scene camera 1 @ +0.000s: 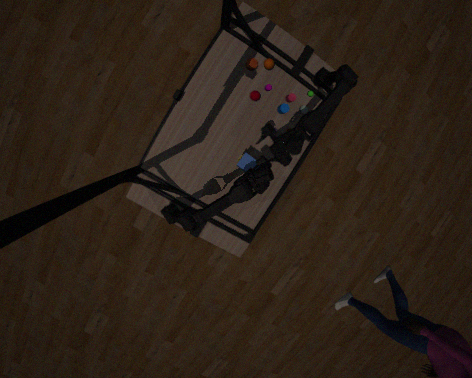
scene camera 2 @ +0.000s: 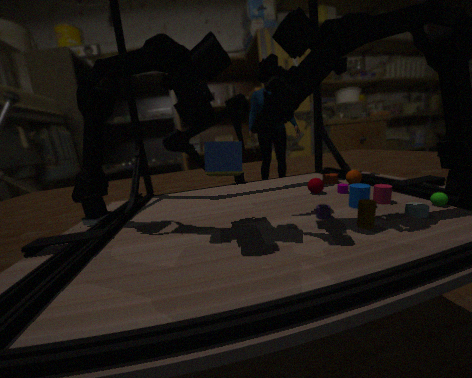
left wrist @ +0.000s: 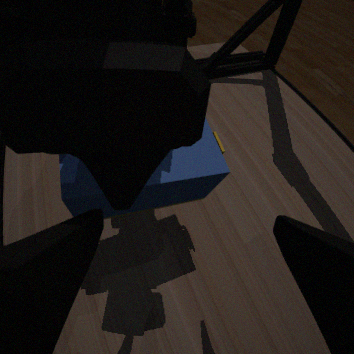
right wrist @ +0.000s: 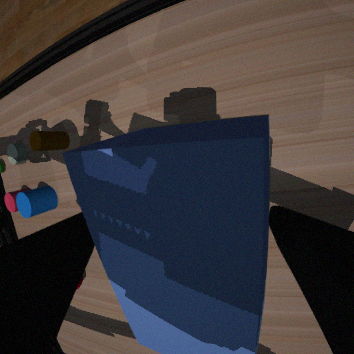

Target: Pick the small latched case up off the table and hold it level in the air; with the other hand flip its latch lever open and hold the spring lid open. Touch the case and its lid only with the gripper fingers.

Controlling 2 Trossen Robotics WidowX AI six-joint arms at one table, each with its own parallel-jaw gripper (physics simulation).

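Places are measured from the left arm's base along level axes (x left, y back, z up), in centimetres.
Where they show: left gripper, fingertip midpoint: (scene camera 1: 261,152) (scene camera 2: 255,133) (left wrist: 191,221) (right wrist: 16,300); right gripper, fingertip midpoint: (scene camera 1: 255,168) (scene camera 2: 225,161) (left wrist: 120,170) (right wrist: 184,215); left arm's base, origin of the base link: (scene camera 1: 318,79) (scene camera 2: 461,192); right arm's base, origin of the base link: (scene camera 1: 171,210) (scene camera 2: 96,215).
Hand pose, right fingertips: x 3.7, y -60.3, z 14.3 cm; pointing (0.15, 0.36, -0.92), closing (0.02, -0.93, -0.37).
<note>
Each offset is from my right fingertips to the top centre of the thing. "spot": to the spot under its first point.
The small blue case @(dx -2.3, dy -0.6, dz +4.3 cm) (scene camera 1: 246,161) (scene camera 2: 223,156) (left wrist: 197,165) (right wrist: 200,215) is in the air above the table, roughly level in scene camera 2. My right gripper (right wrist: 184,215) is shut on it, with a finger on each side. A short yellow piece @(spot: dx -9.2, dy -0.8, dz +0.8 cm) (left wrist: 219,142) shows at one edge of the case in the left wrist view, and a yellow strip @(spot: dx +4.8, dy +0.1, dz -1.9 cm) (scene camera 2: 225,173) runs along its underside in scene camera 2. I cannot make out the latch lever or the lid seam. My left gripper (left wrist: 191,221) is open and empty, near the case and apart from it.
A red ball @(dx -22.7, dy +28.3, dz -10.9 cm) (scene camera 1: 255,95) (scene camera 2: 315,186), a blue cylinder @(dx -7.3, dy +33.9, dz -10.6 cm) (scene camera 1: 284,108) (scene camera 2: 359,195) (right wrist: 37,201), a brown cylinder @(dx +3.9, dy +28.2, dz -10.7 cm) (scene camera 2: 366,214) (right wrist: 50,141), a purple cylinder @(dx -2.8, dy +22.0, dz -13.5 cm) (scene camera 2: 323,211) and a green ball @(dx -1.7, dy +51.5, dz -12.9 cm) (scene camera 2: 439,199) stand on the table. Dark frame bars edge the table.
</note>
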